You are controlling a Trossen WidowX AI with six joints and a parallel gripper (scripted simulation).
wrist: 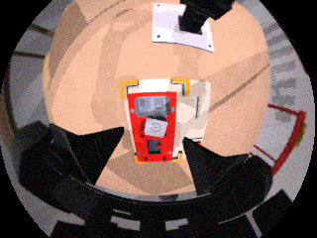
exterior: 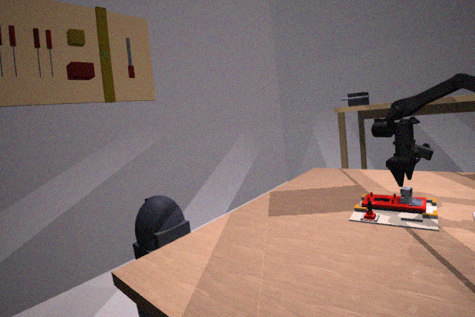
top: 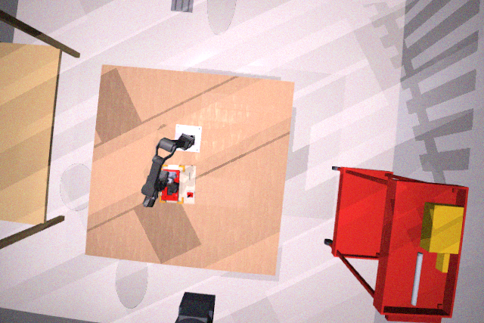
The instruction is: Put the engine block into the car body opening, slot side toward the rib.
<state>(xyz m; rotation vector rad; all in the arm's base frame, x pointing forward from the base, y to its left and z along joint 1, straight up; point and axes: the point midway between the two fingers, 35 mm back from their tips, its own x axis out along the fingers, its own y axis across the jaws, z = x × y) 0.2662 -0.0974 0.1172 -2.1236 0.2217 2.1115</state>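
Now: the engine block 40 mm below my gripper tip and 10 mm to the left of it.
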